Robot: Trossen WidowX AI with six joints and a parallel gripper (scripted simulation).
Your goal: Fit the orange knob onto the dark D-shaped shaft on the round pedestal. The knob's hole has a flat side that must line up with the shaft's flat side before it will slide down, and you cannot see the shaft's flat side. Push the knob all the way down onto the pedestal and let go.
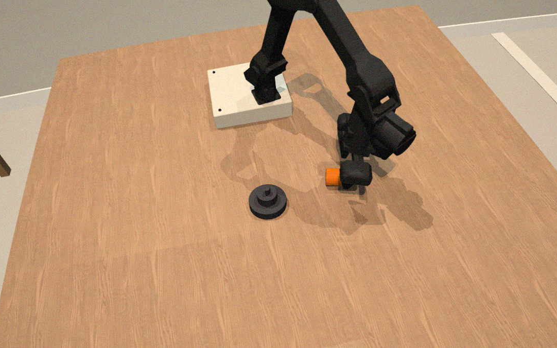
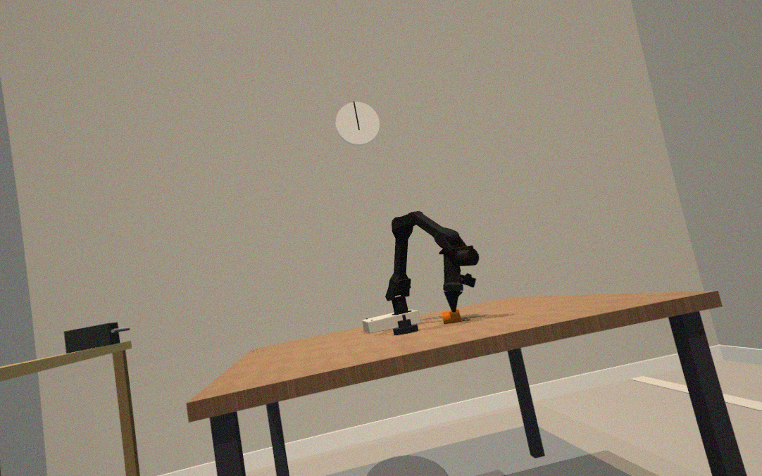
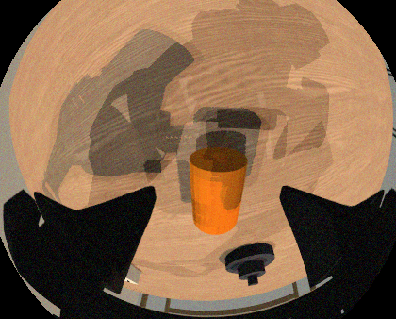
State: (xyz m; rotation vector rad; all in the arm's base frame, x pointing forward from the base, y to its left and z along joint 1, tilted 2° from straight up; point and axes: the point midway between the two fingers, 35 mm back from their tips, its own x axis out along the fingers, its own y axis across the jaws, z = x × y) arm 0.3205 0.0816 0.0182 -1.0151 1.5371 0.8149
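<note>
Now: gripper tip 10 mm past the orange knob, 10 mm to the left of it and 20 mm above it. Also, from my gripper tip: dark round pedestal (10 mm behind, 180 mm to the right, 10 mm below).
</note>
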